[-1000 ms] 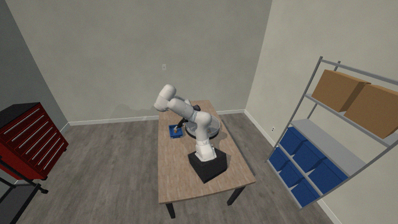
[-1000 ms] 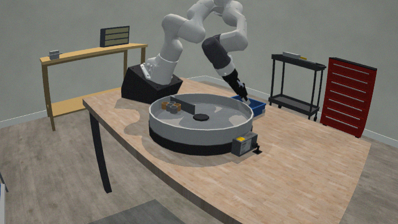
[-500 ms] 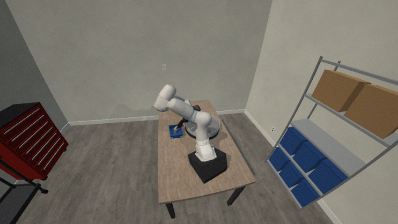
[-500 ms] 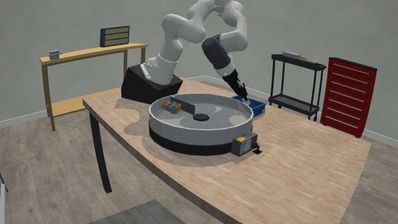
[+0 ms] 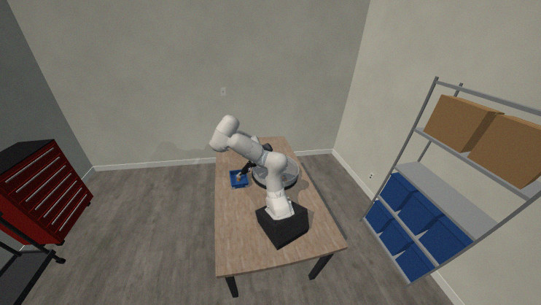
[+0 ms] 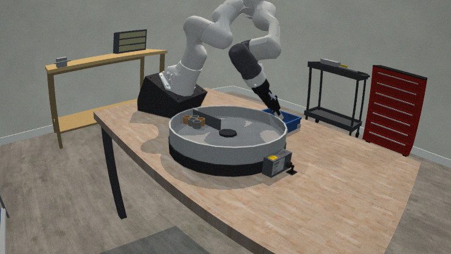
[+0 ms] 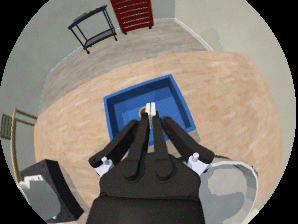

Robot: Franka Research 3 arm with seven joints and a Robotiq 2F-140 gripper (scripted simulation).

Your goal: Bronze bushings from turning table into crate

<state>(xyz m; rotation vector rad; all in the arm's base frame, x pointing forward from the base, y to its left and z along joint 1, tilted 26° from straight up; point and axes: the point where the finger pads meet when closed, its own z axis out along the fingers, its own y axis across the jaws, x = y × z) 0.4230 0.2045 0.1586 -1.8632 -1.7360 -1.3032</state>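
The blue crate lies 40 mm below my hand, 10 mm to the left of it and 10 mm behind it. Also, from my hand: grey round turning table (330 mm to the right, 30 mm ahead, 10 mm below); grey turning table (330 mm to the right, 50 mm ahead, 10 mm below).
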